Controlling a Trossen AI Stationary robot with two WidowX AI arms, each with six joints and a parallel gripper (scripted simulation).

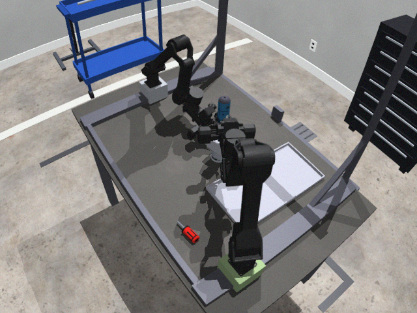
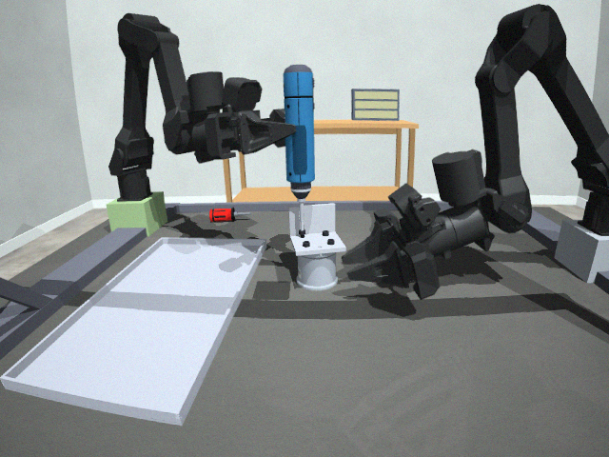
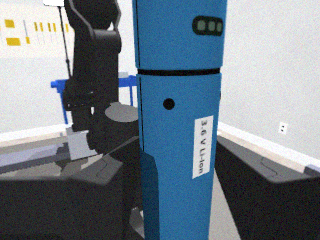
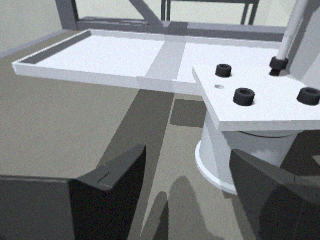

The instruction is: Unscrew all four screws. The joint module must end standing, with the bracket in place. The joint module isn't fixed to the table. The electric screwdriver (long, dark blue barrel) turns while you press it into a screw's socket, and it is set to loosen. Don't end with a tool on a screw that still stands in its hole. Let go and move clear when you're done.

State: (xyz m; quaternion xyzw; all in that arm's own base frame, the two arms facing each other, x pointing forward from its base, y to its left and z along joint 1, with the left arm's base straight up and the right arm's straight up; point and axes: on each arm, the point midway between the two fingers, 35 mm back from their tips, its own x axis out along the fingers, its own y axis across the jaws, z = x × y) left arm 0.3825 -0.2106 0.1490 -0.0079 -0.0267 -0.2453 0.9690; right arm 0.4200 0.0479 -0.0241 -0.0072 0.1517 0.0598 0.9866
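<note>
The white bracket is 2 cm ahead of my right hand, 8 cm to the left of it and 2 cm above it. From my right hand the other things lie so: white tray: 11 cm behind, 27 cm to the left, 4 cm below; then screwdriver bit: 2 cm ahead, 10 cm to the left, 4 cm above; then joint module: 1 cm ahead, 8 cm to the left, 2 cm below.
</note>
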